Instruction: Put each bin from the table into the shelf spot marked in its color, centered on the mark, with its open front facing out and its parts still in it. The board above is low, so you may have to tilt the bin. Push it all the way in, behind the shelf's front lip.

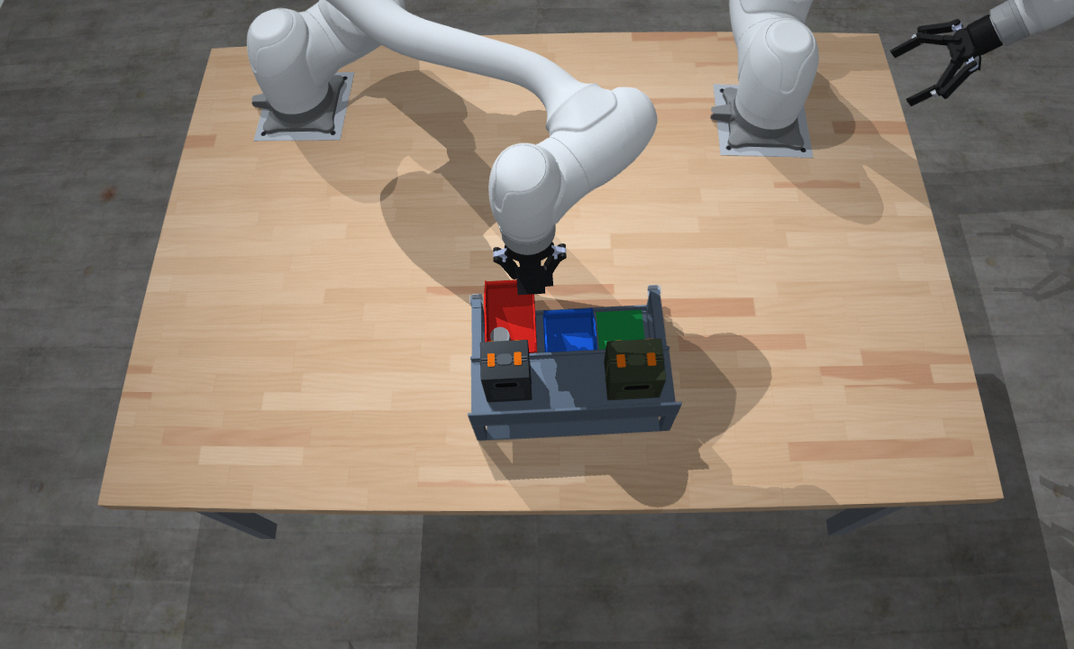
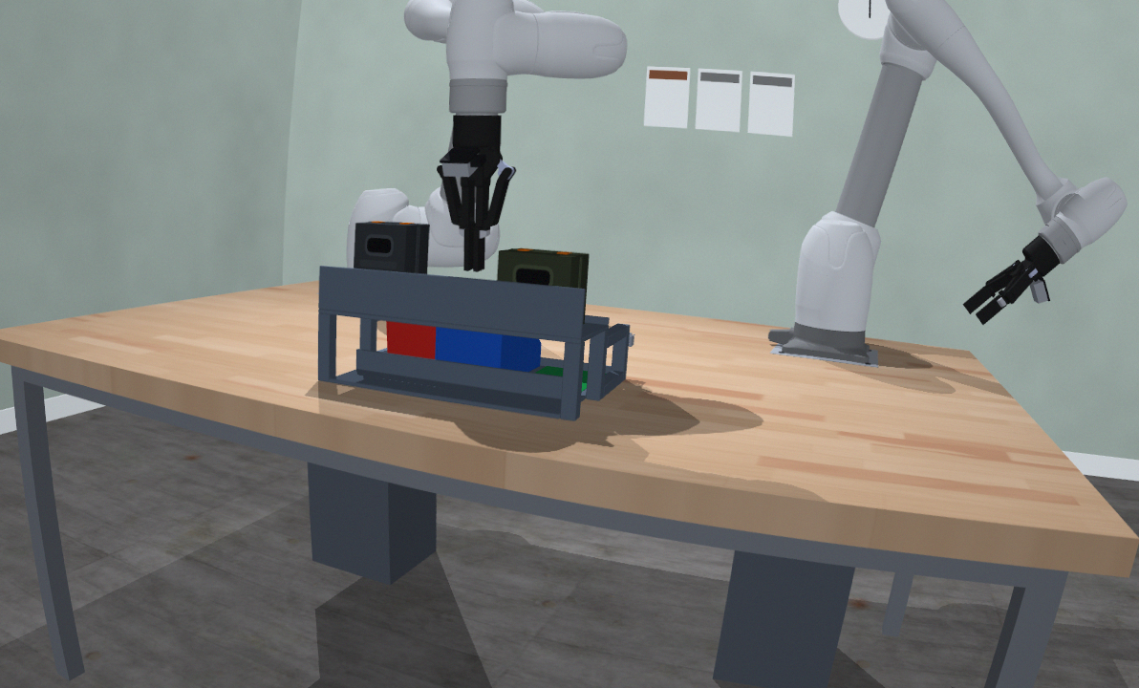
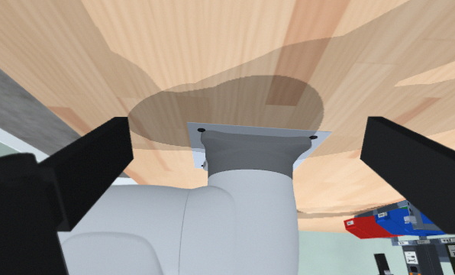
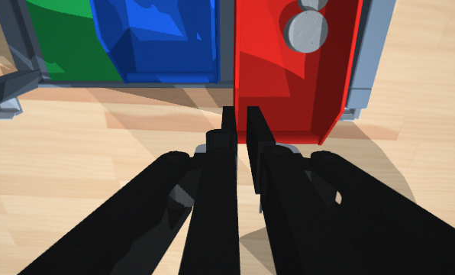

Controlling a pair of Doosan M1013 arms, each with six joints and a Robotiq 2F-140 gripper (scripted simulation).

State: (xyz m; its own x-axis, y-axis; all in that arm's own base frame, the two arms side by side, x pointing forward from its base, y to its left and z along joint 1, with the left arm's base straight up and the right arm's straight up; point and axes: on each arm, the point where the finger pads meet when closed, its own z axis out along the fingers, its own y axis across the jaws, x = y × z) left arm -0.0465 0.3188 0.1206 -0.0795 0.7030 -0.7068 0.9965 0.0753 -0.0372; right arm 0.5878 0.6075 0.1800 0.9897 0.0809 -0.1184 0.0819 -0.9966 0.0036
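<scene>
Right now the red bin is 130 mm below my right hand, 50 mm to the right of it and 20 mm ahead of it. From my right hand the other things lie so: blue bin (140 mm below, 80 mm to the left, 70 mm ahead); grey shelf (110 mm below, 100 mm ahead, 80 mm to the left).
</scene>
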